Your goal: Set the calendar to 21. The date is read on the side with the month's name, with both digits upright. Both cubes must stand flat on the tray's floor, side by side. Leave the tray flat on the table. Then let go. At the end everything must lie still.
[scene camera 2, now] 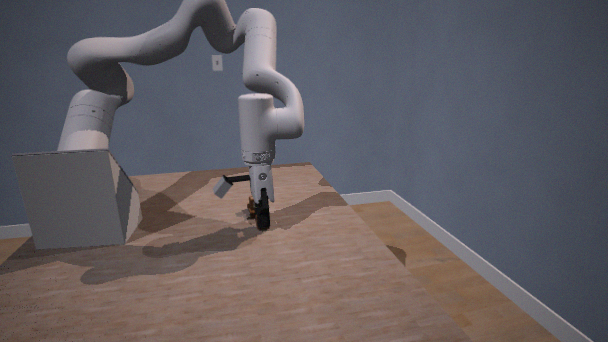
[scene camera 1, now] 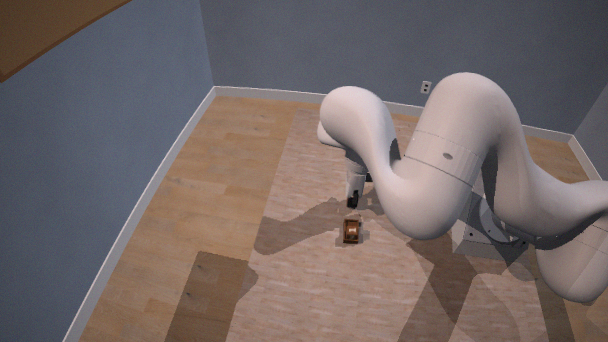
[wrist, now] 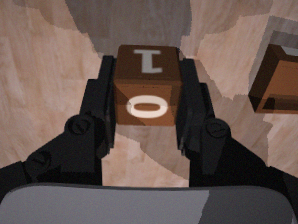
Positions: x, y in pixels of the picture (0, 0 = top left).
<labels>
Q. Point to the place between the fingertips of my gripper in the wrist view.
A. At 147, 77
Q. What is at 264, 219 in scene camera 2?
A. My gripper.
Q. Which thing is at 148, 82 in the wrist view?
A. A brown wooden date cube.
</labels>
